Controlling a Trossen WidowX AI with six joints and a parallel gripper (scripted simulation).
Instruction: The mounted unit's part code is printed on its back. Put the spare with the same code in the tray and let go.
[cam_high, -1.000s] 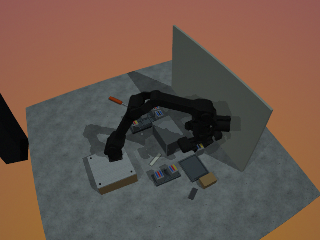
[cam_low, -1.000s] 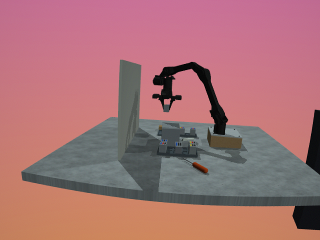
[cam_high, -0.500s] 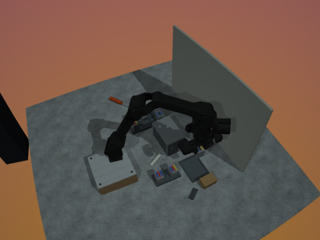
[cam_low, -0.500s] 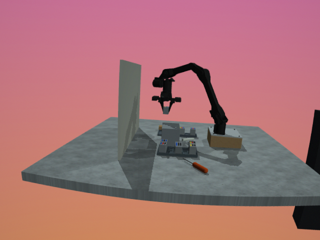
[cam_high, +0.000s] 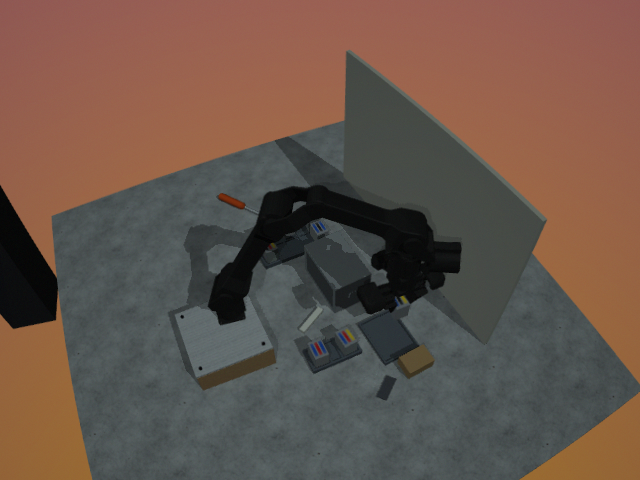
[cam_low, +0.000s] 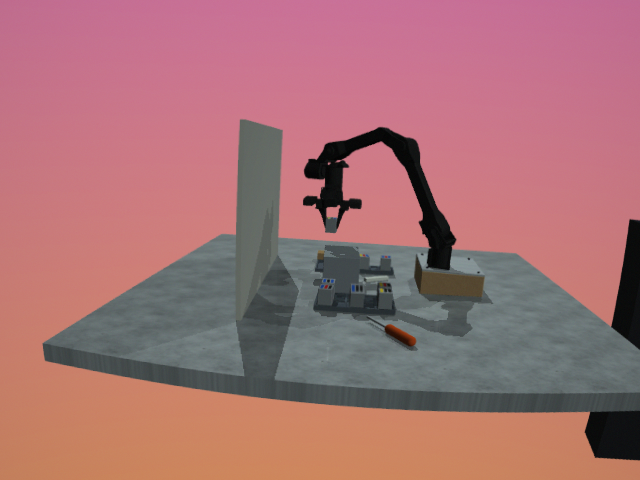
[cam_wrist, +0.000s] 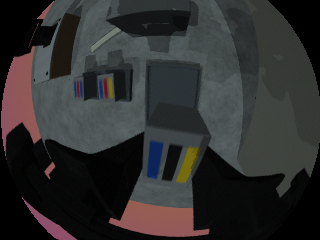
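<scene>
Now: gripper tip 130 mm above the dark tray and 10 mm past it. Round my gripper tip: grey spare 20 mm above; then mounted unit 200 mm to the left, 80 mm below, 80 mm behind; then tan block 120 mm below, 90 mm to the right, 30 mm ahead.
</scene>
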